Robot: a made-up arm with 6 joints.
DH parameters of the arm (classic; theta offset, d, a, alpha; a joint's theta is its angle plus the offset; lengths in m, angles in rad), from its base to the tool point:
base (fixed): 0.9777 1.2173 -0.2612 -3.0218
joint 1: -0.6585 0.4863 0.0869 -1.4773
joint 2: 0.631 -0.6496 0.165 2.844
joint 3: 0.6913 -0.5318 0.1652 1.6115
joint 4: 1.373 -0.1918 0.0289 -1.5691
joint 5: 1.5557 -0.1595 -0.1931 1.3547
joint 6: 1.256 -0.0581 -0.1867 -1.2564
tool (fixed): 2.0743 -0.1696 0 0
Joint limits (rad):
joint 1: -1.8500..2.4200
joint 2: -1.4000..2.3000
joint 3: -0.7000..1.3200
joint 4: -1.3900..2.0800
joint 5: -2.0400..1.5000
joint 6: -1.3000..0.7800
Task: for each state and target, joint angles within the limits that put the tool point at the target. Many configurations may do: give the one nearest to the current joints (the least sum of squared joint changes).
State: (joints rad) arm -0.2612 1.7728 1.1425 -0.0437 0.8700 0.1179
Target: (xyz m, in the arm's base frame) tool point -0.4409 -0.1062 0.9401
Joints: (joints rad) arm -1.0423 2.0319 1.1665 0.4104 1.0631 0.6991
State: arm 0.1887 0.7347 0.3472 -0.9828 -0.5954 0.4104
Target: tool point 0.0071 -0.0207 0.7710
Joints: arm -0.0113 0.8960 0.1874 -1.2077 -0.4220 0.7800
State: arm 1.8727 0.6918 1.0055 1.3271 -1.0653 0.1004
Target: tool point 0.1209 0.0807 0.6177
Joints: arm 1.9345 0.7741 0.8776 1.3921 -1.0362 0.7610
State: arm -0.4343 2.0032 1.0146 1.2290 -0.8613 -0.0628
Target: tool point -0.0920 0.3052 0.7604
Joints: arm 0.3384 1.5996 1.3200 0.6611 -1.1729 -0.4155
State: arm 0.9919 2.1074 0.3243 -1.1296 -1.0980 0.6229
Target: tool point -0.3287 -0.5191 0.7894
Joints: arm 1.4828 2.3000 -0.2746 -1.0519 -0.9291 0.2292
